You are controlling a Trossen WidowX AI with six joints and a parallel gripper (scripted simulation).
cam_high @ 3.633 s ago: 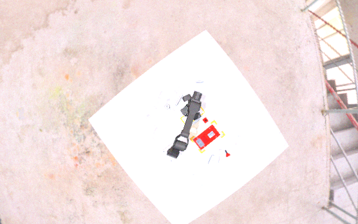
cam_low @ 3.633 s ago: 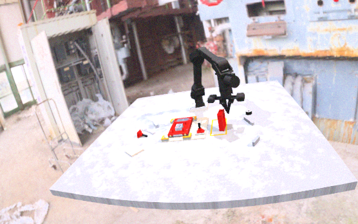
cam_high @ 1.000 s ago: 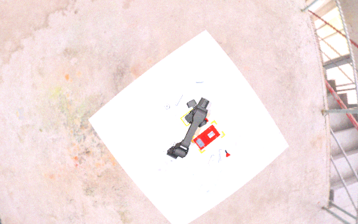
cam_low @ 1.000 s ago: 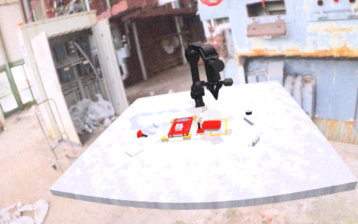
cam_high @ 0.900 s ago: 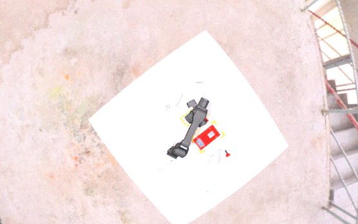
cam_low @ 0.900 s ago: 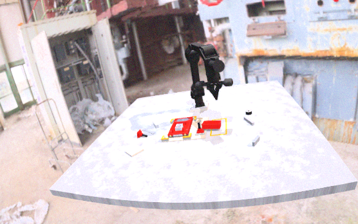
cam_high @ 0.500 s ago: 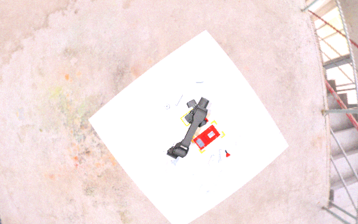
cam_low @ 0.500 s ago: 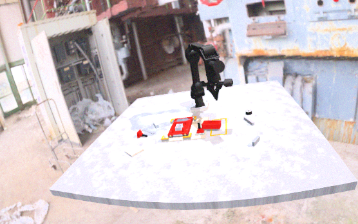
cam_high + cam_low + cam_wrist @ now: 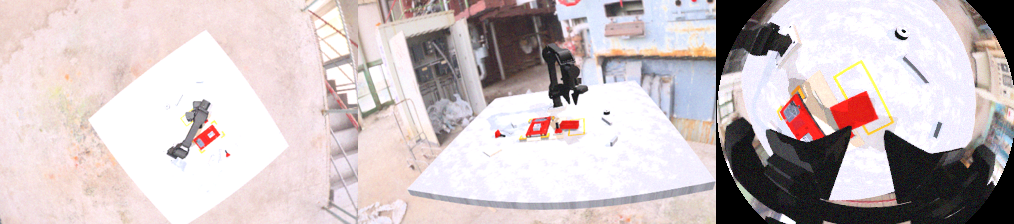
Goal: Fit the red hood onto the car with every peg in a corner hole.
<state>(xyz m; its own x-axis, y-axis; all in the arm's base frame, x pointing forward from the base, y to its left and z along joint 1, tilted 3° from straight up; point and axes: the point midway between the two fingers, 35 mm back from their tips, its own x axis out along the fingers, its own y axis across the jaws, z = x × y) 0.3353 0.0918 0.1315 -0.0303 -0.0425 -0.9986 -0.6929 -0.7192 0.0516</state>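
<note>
The red hood lies 11 cm below my gripper tip, 3 cm to the right of it and 1 cm behind it. Also, from my gripper tip: pale flat piece (44 cm to the right, 13 cm below, 12 cm ahead); then black ring (20 cm to the left, 12 cm below, 11 cm behind).
</note>
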